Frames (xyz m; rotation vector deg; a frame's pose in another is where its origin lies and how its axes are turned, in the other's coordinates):
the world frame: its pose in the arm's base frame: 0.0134 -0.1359 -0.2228 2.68 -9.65 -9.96
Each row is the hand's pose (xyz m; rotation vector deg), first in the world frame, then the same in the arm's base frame.
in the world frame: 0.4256 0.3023 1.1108 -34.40 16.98 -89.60
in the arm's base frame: 0.2877 0.0514 0.9588 -23.59 15.03 -100.74
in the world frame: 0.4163 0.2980 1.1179 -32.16 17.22 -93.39
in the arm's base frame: 0.2768 0.0485 0.9640 -21.05 15.33 -104.34
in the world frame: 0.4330 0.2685 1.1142 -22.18 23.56 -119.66
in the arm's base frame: 0.2887 0.0167 0.9612 -8.61 23.17 -129.23
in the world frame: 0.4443 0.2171 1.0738 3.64 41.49 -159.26
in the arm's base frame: 0.2979 -0.0346 0.9202 21.90 44.32 -164.69
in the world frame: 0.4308 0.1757 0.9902 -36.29 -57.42 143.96
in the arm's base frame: 0.2921 -0.0703 0.8331 -50.99 -58.04 132.28
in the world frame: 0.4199 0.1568 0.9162 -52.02 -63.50 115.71
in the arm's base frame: 0.2910 -0.0846 0.7573 -64.55 -64.17 102.88
